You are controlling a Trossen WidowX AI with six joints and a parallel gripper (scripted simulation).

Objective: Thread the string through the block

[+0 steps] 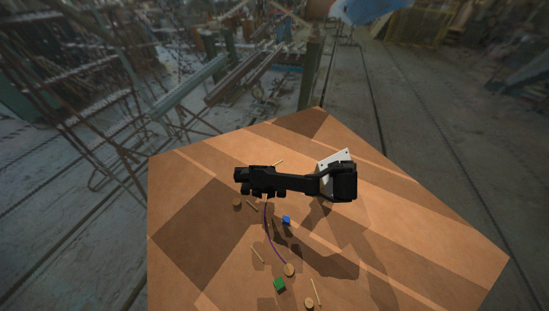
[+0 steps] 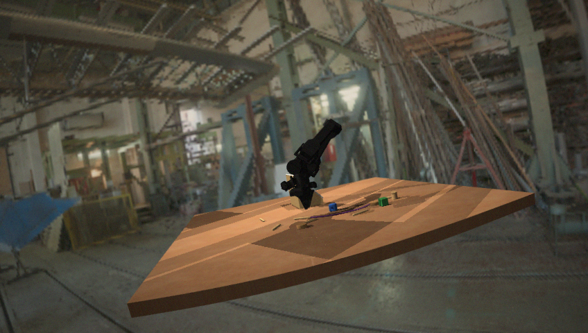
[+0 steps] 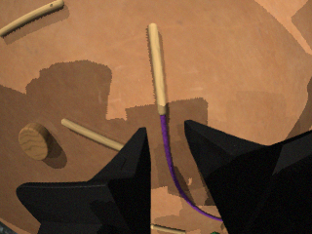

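Now: gripper tip 40 mm above the thin stick, 10 mm to the left of it and 10 mm past it. Also, from my gripper tip: blue block 120 mm to the left, 50 mm behind, 30 mm below; round wooden button 290 mm to the left, 40 mm below, 30 mm ahead; green cube 310 mm to the left, 80 mm ahead, 30 mm below.
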